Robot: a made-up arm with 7 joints.
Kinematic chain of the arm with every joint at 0, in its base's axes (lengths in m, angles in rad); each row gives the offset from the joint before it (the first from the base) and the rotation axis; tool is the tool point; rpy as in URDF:
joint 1: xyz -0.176 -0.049 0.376 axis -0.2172 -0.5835 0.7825
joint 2: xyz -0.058 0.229 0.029 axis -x
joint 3: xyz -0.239 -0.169 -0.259 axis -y
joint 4: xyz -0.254 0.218 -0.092 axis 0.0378 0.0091 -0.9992
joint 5: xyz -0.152 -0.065 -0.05 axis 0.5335 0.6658 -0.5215
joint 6: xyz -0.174 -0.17 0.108 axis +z
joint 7: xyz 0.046 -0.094 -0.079 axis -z
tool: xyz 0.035 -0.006 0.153 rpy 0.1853 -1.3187 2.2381
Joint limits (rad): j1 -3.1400..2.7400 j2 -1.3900..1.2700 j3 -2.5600..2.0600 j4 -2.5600..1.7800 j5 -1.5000..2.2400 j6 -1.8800..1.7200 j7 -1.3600..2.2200
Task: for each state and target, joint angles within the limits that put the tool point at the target. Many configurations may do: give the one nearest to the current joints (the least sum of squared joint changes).
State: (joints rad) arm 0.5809 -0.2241 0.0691 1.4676 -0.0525 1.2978 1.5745
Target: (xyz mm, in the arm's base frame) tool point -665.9 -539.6 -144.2
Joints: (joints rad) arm 1.2755 -0.1927 -0.3415 1.0713 -0.0370 1.3058 1.5430
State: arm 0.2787 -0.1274 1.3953 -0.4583 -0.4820 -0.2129 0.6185
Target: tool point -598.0 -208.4 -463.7
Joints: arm 0.3488 -0.1663 1.1197 0.0015 -0.4849 -0.4215 0.6717
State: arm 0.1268 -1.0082 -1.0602 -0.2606 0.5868 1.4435 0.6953
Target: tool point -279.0 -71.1 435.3
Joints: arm 0.1167 -0.7633 -1.9845 0.2769 0.5542 1.1952 0.7380
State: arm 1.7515 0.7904 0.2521 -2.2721 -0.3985 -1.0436 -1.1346
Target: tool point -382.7 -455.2 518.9
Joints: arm 1.4792 1.2108 0.2284 -1.3684 -0.4826 -1.6217 -0.8505
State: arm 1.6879 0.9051 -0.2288 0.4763 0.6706 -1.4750 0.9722
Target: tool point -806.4 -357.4 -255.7
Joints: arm 1.3582 1.0955 -0.8558 0.7863 0.7627 -1.6463 1.0158
